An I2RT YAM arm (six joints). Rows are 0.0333 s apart.
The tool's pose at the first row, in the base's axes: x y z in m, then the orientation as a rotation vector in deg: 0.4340 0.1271 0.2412 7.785 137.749 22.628
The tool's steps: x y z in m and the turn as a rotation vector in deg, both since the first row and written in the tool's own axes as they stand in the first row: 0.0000 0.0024 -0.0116 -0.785 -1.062 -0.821; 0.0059 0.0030 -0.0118 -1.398 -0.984 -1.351; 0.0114 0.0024 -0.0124 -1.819 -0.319 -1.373; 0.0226 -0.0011 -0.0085 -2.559 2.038 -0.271; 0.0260 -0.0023 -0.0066 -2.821 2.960 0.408; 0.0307 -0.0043 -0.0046 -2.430 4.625 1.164; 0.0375 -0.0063 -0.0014 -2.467 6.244 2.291; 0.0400 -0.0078 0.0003 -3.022 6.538 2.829; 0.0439 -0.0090 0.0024 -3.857 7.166 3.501
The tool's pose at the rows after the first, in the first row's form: 0.4264 0.1265 0.2503 6.625 136.505 23.020; 0.4218 0.1282 0.2470 5.702 136.422 23.517; 0.4173 0.1286 0.2438 5.371 136.972 24.115; 0.4113 0.1285 0.2329 5.955 139.130 25.901; 0.4100 0.1285 0.2291 6.501 139.981 26.689; 0.4078 0.1281 0.2241 7.313 141.726 26.854; 0.4047 0.1283 0.2170 8.406 143.316 27.707; 0.4039 0.1278 0.2137 8.766 143.461 28.692; 0.4023 0.1280 0.2094 9.106 143.852 30.145
